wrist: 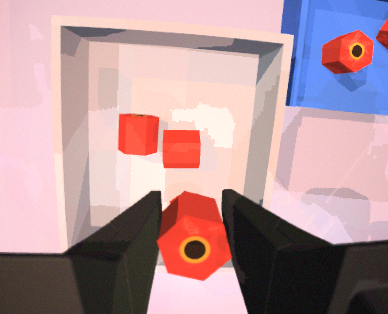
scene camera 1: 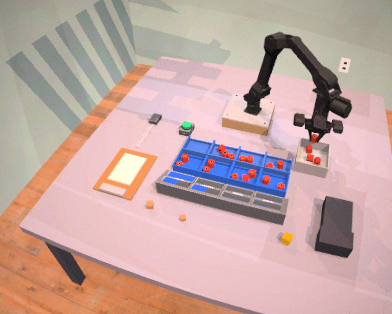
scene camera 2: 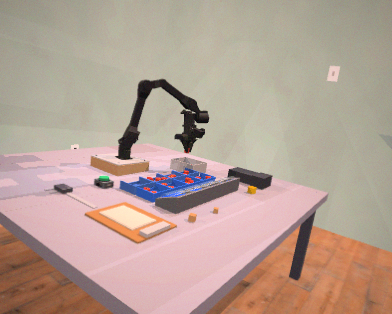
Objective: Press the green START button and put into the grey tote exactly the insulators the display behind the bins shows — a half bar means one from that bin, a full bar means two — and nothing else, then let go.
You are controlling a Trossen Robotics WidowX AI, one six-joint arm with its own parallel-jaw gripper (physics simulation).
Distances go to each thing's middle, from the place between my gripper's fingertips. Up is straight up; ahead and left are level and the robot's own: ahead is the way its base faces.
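Scene:
The grey tote [scene camera 1: 321,149] is 7 cm below my hand and 1 cm to the left of it; going by their middles, it is the nearest to my hand of the things named here. I also see the dark box [scene camera 1: 335,237], which sits 29 cm ahead of my hand, 18 cm to the left of it and 7 cm below it.

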